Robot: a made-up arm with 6 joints.
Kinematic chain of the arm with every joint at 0, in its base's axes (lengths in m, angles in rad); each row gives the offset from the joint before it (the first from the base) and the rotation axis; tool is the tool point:
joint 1: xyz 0 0 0.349 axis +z
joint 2: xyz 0 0 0 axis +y
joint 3: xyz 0 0 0.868 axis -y
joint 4: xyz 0 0 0 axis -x
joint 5: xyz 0.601 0 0 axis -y
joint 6: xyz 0 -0.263 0 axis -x
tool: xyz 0 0 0
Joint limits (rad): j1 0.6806..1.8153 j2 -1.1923..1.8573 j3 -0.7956..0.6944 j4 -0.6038..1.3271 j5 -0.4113..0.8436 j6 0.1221..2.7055
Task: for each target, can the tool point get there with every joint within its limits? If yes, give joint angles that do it. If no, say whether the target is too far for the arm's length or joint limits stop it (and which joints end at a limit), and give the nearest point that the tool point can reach.
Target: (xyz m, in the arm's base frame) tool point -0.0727 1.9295 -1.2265
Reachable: no: too far | nearest point -0.0470 1.2485 -0.4003 | short by 1.071 m
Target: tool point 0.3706 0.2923 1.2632
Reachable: yes | joints 1.2008 -0.2326 -0.2962 0.4233 0.6421 2.4535
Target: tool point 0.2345 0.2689 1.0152
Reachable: yes | joints 1.6823 -0.4095 -0.6246 -0.0067 0.3712 2.1204
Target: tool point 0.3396 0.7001 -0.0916
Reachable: yes | joints 1.4506 1.3938 -0.2567 -0.2735 0.2266 2.0148
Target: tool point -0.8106 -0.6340 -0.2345
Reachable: no: joint limits stop it (at a limit: joint 1, joint 2, joint 3, joint 4) | nearest point 0.3164 -0.0224 -0.0466 | short by 1.296 m
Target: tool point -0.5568 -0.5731 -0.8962
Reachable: no: joint limits stop it (at a limit: joint 1, joint 2, joint 3, joint 4) | nearest point -0.0405 0.4246 -0.4038 | short by 1.227 m
